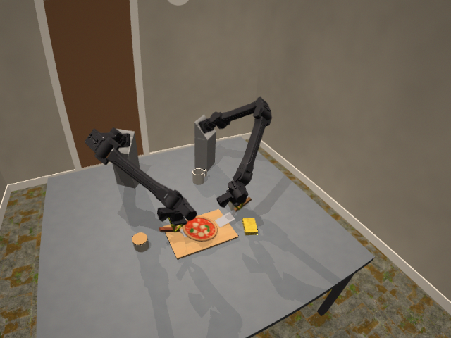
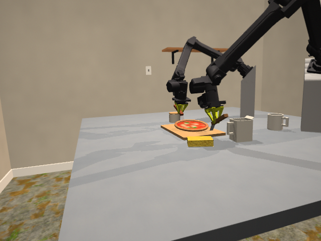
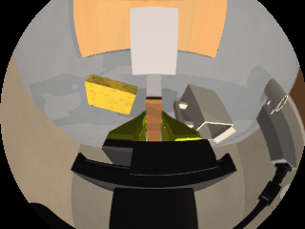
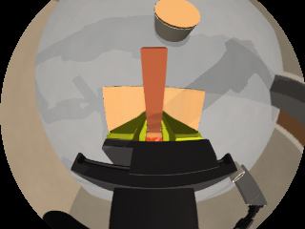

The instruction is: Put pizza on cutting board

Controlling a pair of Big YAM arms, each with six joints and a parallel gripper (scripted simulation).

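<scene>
My right hand is 190 mm to the left of the lidded canister, 60 mm above it and 30 mm past it. Round my right hand: yellow sponge 420 mm to the left, 80 mm below, 70 mm ahead; then wooden cutting board 140 mm to the left, 80 mm below; then pizza 150 mm to the left, 60 mm below, 10 mm behind.
Right now my left hand is 10 cm past the square mug, 4 cm above it and 3 cm to the right of it. The rest, counted from my left hand: yellow sponge: 10 cm ahead, 8 cm below, 3 cm to the left; then wooden cutting board: 25 cm to the right, 8 cm below, 2 cm ahead; then pizza: 25 cm to the right, 6 cm below, 2 cm ahead.
</scene>
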